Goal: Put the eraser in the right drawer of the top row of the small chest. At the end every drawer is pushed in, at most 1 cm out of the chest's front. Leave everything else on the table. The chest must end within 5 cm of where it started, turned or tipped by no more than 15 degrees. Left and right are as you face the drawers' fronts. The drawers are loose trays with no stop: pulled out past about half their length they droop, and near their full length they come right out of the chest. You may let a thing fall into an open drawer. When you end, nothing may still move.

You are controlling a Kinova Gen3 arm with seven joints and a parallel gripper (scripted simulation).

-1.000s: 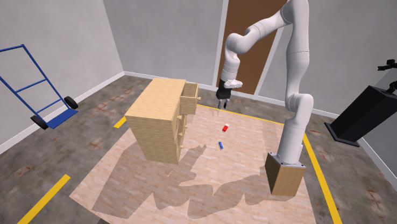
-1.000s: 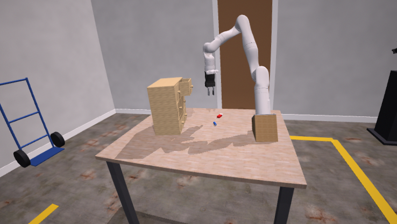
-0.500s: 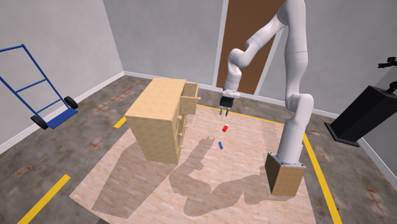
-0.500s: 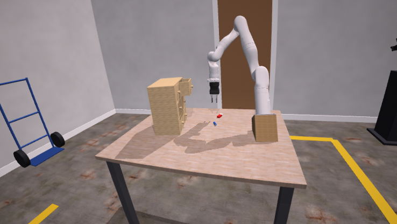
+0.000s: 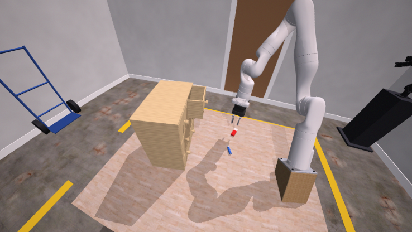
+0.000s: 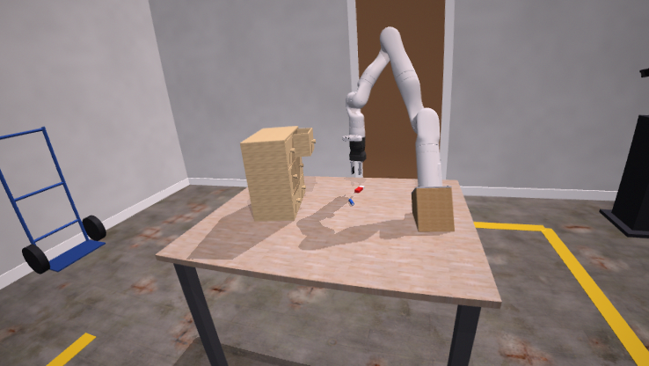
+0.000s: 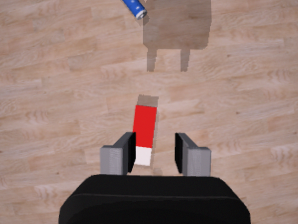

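Right now the white eraser is 10 mm behind my hand, 10 mm to the right of it and 100 mm below it. The rest, counted from my hand: small blue object (10 mm behind, 150 mm to the left, 100 mm below).
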